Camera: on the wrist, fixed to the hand. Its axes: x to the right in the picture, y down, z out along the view.
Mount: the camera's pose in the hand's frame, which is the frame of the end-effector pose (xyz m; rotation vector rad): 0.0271 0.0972 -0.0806 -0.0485 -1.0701 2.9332
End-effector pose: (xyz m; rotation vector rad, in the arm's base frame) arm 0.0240 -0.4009 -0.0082 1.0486 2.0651 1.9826
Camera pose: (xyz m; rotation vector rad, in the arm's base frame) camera 0.0017 -0.4627 0.1030 -2.2055 0.8772 0.1473
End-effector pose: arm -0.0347 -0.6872 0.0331 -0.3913 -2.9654 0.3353
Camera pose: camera -0.0245 -0.5721 0.0908 2.2018 -0.2190 -0.2284
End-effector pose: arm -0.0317 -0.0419 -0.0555 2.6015 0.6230 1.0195
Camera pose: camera -0.0417 -0.1052 0.0566 -0.9011 2.4505 0.4679
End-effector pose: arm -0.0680 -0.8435 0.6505 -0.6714 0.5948 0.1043
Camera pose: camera -0.1115 -0.8192 0.5313 0.8205 -0.0051 2.9192
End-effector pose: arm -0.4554 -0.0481 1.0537 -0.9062 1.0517 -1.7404
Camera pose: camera -0.5060 -0.0757 0.9381 0.3159 0.4425 1.1575
